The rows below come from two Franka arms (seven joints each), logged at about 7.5 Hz.
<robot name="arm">
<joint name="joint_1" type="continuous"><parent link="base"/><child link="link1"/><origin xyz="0 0 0.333" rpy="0 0 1.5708"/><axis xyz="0 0 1"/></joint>
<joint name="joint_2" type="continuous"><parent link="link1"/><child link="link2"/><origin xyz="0 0 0" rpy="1.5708 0 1.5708"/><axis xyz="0 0 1"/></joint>
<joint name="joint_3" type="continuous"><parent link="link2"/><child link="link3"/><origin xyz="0 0.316 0" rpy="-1.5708 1.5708 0"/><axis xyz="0 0 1"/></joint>
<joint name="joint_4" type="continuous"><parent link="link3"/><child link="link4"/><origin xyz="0 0.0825 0" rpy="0 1.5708 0"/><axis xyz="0 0 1"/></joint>
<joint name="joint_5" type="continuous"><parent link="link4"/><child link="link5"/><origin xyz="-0.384 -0.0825 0" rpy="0 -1.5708 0"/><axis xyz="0 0 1"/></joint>
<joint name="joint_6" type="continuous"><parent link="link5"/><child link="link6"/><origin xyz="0 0 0" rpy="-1.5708 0 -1.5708"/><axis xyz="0 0 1"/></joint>
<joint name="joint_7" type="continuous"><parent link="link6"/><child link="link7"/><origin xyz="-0.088 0 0" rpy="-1.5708 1.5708 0"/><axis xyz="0 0 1"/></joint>
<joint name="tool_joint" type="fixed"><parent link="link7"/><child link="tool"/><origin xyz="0 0 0.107" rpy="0 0 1.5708"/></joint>
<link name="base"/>
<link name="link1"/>
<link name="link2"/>
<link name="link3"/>
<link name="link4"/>
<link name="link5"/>
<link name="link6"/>
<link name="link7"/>
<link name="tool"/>
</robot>
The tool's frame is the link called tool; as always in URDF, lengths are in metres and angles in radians. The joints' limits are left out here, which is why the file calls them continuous.
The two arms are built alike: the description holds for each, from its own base.
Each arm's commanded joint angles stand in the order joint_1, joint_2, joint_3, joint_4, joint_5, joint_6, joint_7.
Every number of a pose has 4 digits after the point. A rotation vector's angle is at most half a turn.
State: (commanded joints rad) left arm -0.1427 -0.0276 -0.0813 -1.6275 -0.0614 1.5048 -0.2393; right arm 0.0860 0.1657 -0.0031 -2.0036 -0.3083 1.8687 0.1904
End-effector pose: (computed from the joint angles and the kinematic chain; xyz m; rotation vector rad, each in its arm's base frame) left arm 0.5224 -0.1267 0.6077 3.1014 0.0222 -0.1649; right arm 0.5517 0.0226 0.3576 2.8013 0.0399 -0.3654
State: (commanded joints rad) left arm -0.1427 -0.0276 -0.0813 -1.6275 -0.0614 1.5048 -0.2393; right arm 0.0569 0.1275 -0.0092 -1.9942 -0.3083 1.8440 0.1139
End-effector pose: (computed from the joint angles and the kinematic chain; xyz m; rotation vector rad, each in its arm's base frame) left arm 0.5224 -0.1267 0.6077 3.1014 0.0222 -0.1649; right arm 0.5502 0.0023 0.3814 2.8127 0.0833 -0.3586
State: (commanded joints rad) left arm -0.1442 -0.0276 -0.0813 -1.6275 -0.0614 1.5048 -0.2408; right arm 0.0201 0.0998 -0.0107 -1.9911 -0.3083 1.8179 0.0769
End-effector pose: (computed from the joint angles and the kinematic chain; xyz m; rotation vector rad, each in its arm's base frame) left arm 0.5222 -0.1275 0.6077 3.1016 0.0222 -0.1650; right arm 0.5458 -0.0197 0.3966 2.8185 0.0700 -0.3686
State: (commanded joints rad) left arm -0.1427 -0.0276 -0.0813 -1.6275 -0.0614 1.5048 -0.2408; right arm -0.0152 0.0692 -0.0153 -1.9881 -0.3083 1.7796 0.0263
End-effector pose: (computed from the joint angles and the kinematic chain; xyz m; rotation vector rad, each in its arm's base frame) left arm 0.5224 -0.1267 0.6077 3.1015 0.0245 -0.1649; right arm 0.5383 -0.0426 0.4125 2.8230 0.0705 -0.3950
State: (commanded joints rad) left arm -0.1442 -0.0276 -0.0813 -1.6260 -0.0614 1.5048 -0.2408; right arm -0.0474 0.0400 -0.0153 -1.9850 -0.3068 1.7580 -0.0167
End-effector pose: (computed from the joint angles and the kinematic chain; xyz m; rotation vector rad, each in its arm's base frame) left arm 0.5222 -0.1275 0.6084 3.1013 0.0221 -0.1627; right arm 0.5321 -0.0602 0.4284 2.8322 0.0740 -0.3964
